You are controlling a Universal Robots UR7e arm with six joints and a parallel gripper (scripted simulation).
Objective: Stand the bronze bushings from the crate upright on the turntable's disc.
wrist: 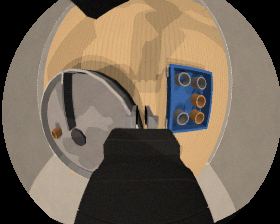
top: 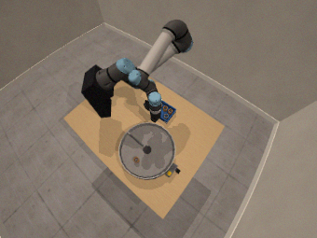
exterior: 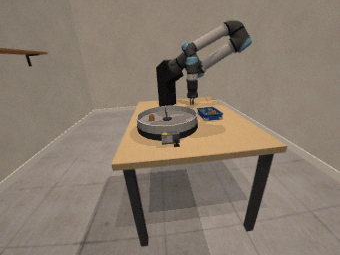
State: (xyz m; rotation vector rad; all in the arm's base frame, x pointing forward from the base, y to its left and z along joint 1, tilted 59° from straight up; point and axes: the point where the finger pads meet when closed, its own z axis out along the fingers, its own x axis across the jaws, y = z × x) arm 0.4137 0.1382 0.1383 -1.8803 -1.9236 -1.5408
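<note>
The blue crate lies 14 cm to the left of my hand, 10 cm below it and 6 cm behind it. The rest, counted from my hand: grey turntable disc (17 cm ahead, 16 cm to the right, 8 cm below).
</note>
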